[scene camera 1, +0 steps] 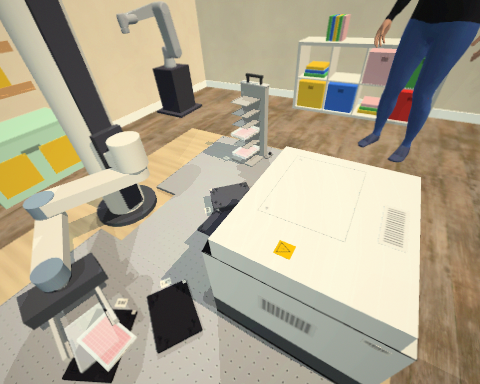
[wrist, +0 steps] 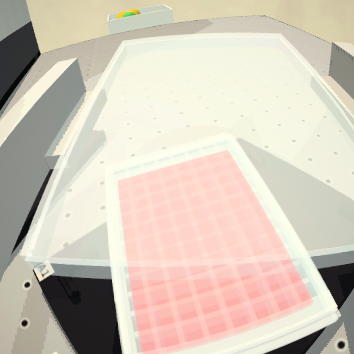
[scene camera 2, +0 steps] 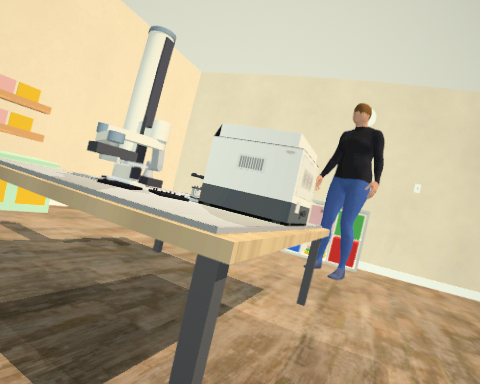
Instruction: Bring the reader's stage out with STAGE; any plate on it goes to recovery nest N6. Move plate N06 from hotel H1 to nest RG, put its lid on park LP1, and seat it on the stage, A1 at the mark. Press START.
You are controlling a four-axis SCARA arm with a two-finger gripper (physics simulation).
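Frame: origin at the arm's base, x left, y up, z ahead, level; metres.
Where they show: gripper, between the fingertips: (scene camera 1: 93, 339) (wrist: 208, 63) (scene camera 2: 131, 163); arm's base, origin of its link: (scene camera 1: 128, 205).
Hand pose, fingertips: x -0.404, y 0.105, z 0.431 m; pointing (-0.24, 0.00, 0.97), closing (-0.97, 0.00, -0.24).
Observation:
Each offset is from my fingertips to the top centre of the thing. "spot": to the spot under its first point.
My gripper (scene camera 1: 91, 338) (wrist: 208, 63) is shut on a clear lid @(dz -0.018, dx +0.004, dy +0.003 m) (scene camera 1: 77, 327) (wrist: 200, 85). A plate with pink wells (scene camera 1: 107, 340) (wrist: 210, 250) is lower than the lid, turned and offset from it; in the wrist view it shows partly through the lid. A black nest (scene camera 1: 80, 370) (wrist: 65, 310) lies beneath; I cannot tell whether the plate is seated in it. An A1 tag (wrist: 43, 270) shows at the nest's corner. A black pad @(spot: dz +0.095, dx +0.148, dy -0.083 m) (scene camera 1: 175, 317) lies between the nest and the white reader @(dz +0.371, dx +0.414, dy +0.248 m) (scene camera 1: 315, 200) (scene camera 2: 250, 170). I cannot make out the stage.
A plate hotel (scene camera 1: 264, 120) with pink plates stands at the back of the grey deck. A dark device @(dz -0.012, dx +0.614, dy -0.023 m) (scene camera 1: 229, 195) lies beside the reader. A person (scene camera 1: 425, 75) (scene camera 2: 355, 165) stands behind the table. A second robot arm (scene camera 1: 170, 35) stands on a black pedestal.

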